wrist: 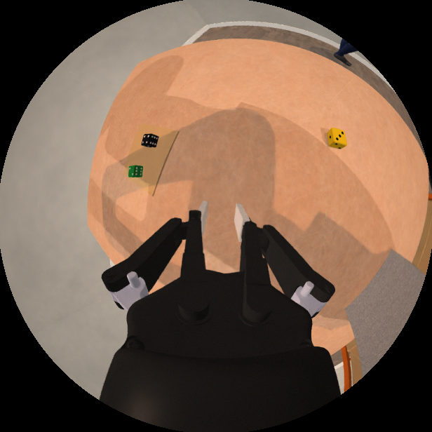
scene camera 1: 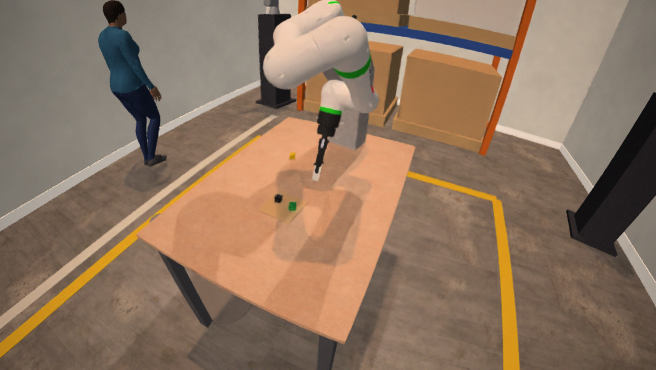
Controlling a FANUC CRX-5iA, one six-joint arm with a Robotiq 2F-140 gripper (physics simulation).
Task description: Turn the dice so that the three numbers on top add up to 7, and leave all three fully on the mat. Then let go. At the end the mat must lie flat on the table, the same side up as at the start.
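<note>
A tan mat lies on the table. On it sit a black die and, apart from it, a green die; their top numbers are too small to read surely. A yellow die rests on the bare table off the mat, and its upper face seems to show three pips. My gripper is partly open and empty, above the table, between the mat and the yellow die in the wrist view.
The wooden table carries the arm's grey pedestal at its back edge. A person stands on the floor to the left. Large boxes stand by an orange-posted rack behind. Arm shadows cross the mat and table.
</note>
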